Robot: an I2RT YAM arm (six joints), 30 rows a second.
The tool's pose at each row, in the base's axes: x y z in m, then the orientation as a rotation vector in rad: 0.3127, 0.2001, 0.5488, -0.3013, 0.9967, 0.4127; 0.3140, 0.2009, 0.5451, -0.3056, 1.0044, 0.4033; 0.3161, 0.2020, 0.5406, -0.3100, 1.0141, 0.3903; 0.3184, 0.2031, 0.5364, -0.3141, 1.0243, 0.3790; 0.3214, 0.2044, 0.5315, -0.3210, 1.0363, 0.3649; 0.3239, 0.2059, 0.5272, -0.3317, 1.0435, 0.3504; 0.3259, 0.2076, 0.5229, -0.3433, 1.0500, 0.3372; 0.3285, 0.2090, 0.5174, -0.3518, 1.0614, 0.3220; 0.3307, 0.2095, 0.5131, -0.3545, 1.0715, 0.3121; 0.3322, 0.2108, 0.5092, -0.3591, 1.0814, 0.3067; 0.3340, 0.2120, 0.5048, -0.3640, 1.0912, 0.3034; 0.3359, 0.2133, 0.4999, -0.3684, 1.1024, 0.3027; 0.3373, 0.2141, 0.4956, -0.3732, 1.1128, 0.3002; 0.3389, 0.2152, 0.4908, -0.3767, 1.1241, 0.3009; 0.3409, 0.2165, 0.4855, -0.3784, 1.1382, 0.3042
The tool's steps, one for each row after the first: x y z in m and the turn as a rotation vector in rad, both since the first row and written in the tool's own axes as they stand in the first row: 0.0039, 0.0003, -0.0006, 0.0019, 0.0091, -0.0081; 0.0090, 0.0006, -0.0009, 0.0058, 0.0204, -0.0188; 0.0139, 0.0007, -0.0008, 0.0091, 0.0320, -0.0278; 0.0198, 0.0007, -0.0005, 0.0116, 0.0462, -0.0400; 0.0250, 0.0011, -0.0002, 0.0106, 0.0568, -0.0550; 0.0300, 0.0019, -0.0002, 0.0081, 0.0669, -0.0695; 0.0362, 0.0023, -0.0005, 0.0097, 0.0811, -0.0832; 0.0410, 0.0019, -0.0009, 0.0134, 0.0923, -0.0904; 0.0453, 0.0026, -0.0012, 0.0135, 0.1034, -0.0947; 0.0502, 0.0031, -0.0016, 0.0123, 0.1143, -0.0974; 0.0556, 0.0036, -0.0021, 0.0105, 0.1262, -0.0974; 0.0601, 0.0039, -0.0029, 0.0091, 0.1375, -0.0992; 0.0652, 0.0044, -0.0037, 0.0074, 0.1491, -0.0977; 0.0709, 0.0049, -0.0044, 0.0063, 0.1627, -0.0926
